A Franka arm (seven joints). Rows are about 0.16 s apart.
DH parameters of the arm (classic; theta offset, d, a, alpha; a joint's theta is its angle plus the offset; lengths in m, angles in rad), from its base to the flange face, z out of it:
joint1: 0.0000 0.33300 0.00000 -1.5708
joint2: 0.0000 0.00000 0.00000 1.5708
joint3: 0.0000 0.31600 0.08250 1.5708
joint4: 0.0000 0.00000 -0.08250 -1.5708
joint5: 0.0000 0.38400 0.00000 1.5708
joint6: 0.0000 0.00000 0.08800 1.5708
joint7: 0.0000 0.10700 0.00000 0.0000
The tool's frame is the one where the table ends.
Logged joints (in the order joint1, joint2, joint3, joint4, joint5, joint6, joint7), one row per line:
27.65 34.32 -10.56 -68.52 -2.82 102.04 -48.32
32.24 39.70 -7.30 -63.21 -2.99 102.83 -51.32
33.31 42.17 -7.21 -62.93 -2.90 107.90 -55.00
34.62 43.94 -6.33 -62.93 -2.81 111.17 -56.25
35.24 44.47 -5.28 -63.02 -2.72 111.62 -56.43
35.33 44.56 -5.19 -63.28 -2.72 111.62 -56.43
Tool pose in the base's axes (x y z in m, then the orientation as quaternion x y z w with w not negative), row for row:
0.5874 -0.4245 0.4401 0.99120 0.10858 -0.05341 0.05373
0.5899 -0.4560 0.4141 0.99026 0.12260 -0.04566 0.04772
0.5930 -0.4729 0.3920 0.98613 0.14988 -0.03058 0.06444
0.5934 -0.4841 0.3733 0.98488 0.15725 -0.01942 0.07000
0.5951 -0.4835 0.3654 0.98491 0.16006 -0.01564 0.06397
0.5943 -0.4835 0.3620 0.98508 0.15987 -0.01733 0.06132
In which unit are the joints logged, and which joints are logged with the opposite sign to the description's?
The joints are logged in degrees. Opposite sign: joint1.
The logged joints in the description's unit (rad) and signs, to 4 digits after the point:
-0.4826 0.5990 -0.1843 -1.1959 -0.0492 1.7809 -0.8433
-0.5627 0.6929 -0.1274 -1.1032 -0.0522 1.7947 -0.8957
-0.5814 0.7360 -0.1258 -1.0983 -0.0506 1.8832 -0.9599
-0.6042 0.7669 -0.1105 -1.0983 -0.0490 1.9403 -0.9817
-0.6151 0.7761 -0.0922 -1.0999 -0.0475 1.9481 -0.9849
-0.6166 0.7777 -0.0906 -1.1044 -0.0475 1.9481 -0.9849

